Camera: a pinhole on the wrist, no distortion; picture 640 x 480 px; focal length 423.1 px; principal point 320.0 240.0 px. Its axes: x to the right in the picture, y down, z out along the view. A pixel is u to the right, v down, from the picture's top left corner.
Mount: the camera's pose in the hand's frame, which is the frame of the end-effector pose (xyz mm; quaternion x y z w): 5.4 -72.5 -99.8 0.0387 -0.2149 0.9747 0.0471
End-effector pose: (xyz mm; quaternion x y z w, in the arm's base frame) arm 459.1 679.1 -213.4 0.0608 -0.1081 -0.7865 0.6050
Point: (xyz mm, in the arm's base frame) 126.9 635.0 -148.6
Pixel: 157 352
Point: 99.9 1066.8 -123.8
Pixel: 618 459
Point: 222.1 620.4 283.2
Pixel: 269 50
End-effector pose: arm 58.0 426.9 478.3 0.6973 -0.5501 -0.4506 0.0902
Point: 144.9 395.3 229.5
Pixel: 36 300
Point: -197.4 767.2 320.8
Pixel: 569 40
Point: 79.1 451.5 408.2
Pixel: 330 23
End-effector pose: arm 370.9 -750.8 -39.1 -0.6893 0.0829 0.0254 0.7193
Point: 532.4 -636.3 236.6
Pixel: 191 359
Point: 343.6 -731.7 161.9
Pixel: 498 412
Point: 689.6 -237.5 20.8
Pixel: 181 38
